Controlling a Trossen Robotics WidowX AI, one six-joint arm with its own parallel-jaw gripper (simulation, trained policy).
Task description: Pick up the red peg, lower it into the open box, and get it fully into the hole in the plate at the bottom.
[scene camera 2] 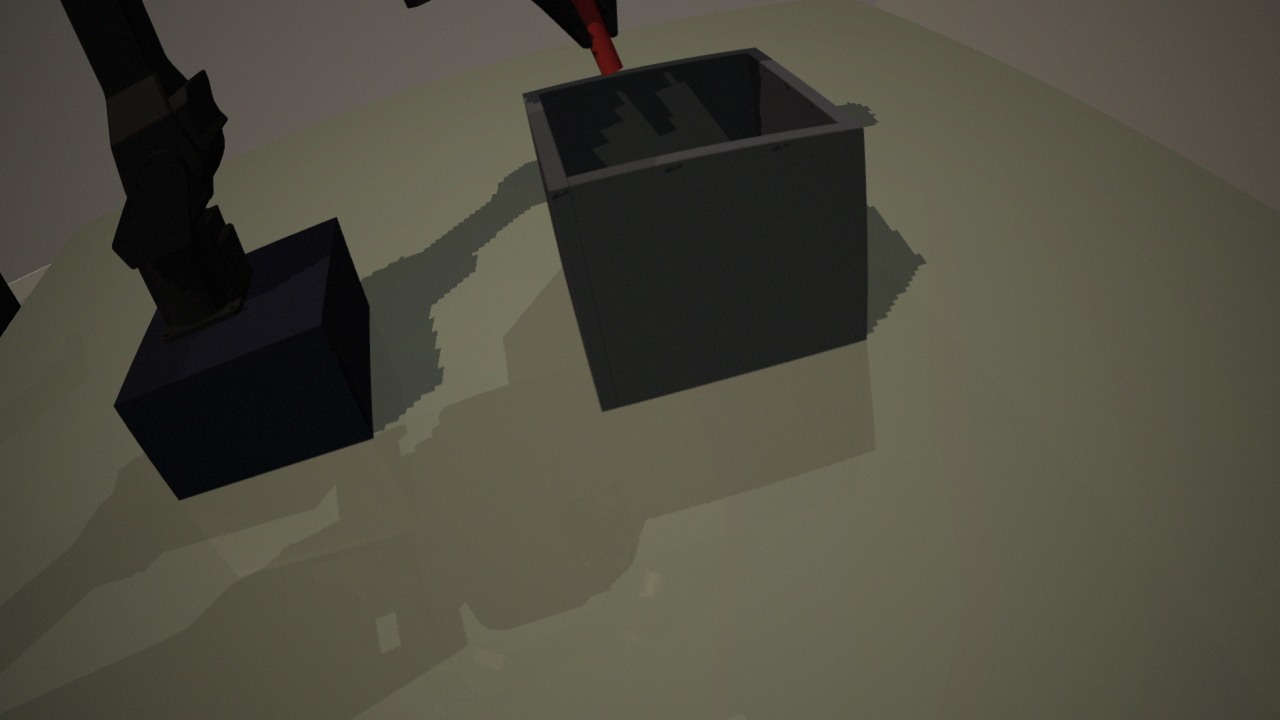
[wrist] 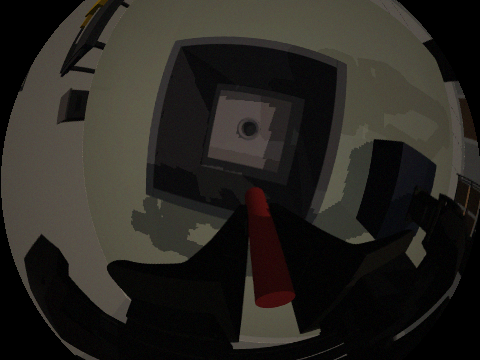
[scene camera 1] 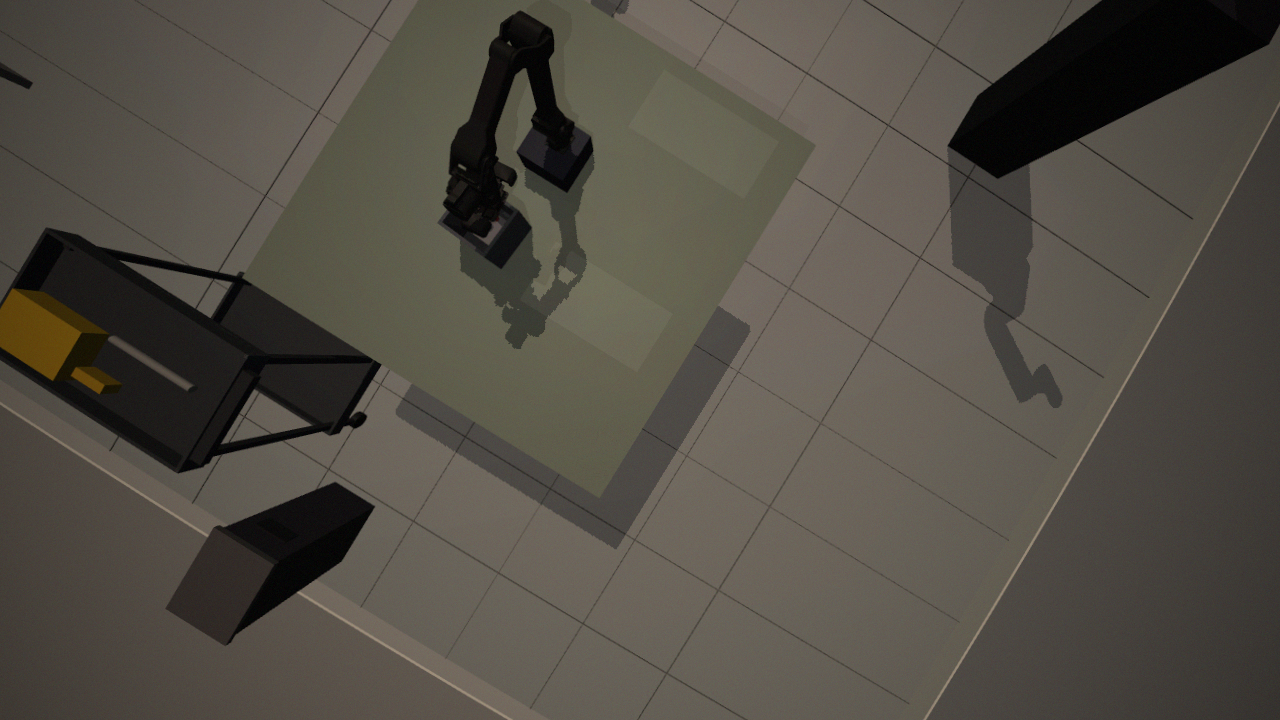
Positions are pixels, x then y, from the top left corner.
Scene:
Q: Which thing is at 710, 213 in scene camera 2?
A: A dark box.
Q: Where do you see a dark box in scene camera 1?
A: At 516, 228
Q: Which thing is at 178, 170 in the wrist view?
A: A dark box.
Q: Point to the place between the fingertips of the gripper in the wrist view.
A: At 258, 210

